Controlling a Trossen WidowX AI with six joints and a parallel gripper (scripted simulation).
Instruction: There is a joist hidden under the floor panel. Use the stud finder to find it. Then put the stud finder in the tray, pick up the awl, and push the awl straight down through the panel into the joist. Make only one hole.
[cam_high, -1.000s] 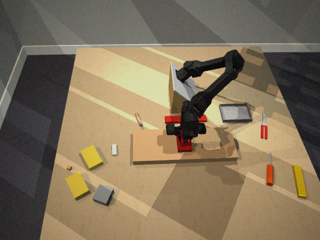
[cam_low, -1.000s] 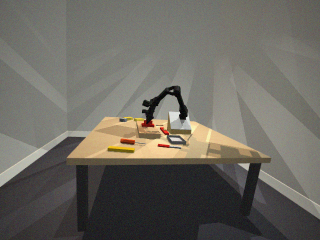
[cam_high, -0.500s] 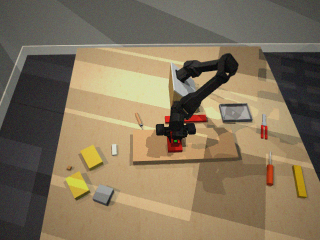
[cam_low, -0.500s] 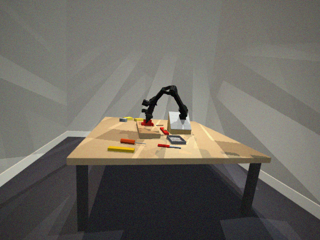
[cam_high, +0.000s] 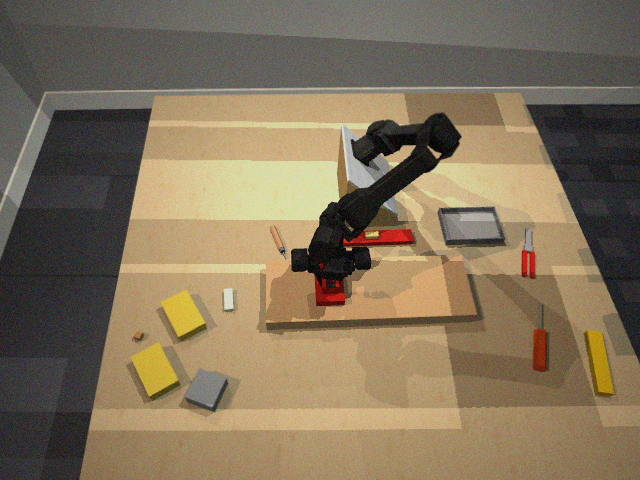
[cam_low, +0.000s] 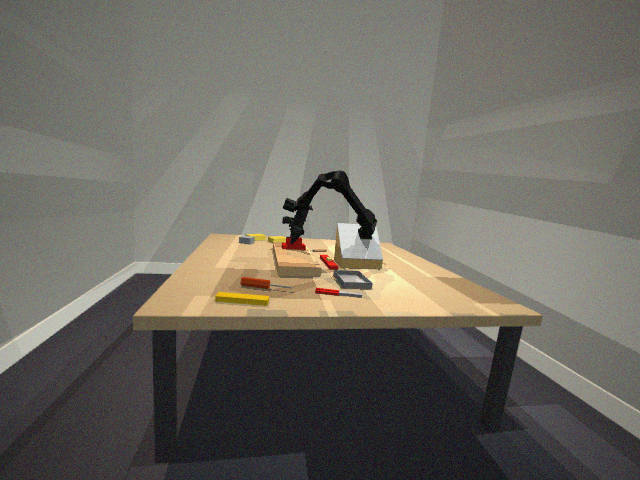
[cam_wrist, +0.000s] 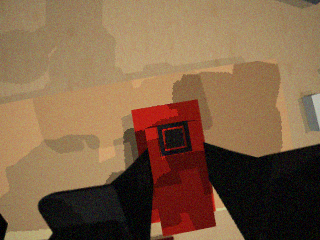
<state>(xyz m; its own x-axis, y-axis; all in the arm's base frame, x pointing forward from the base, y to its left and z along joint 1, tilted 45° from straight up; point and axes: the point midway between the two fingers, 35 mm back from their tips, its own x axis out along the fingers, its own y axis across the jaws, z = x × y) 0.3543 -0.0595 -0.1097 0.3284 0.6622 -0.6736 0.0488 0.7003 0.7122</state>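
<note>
Right now my gripper tip is 190 mm past the grey tray, 430 mm to the right of it and 50 mm above it. Also, from my gripper tip: red stud finder (20 mm above); then awl (170 mm behind, 110 mm to the right, 60 mm below); then square indicator (10 mm ahead, 30 mm above).
</note>
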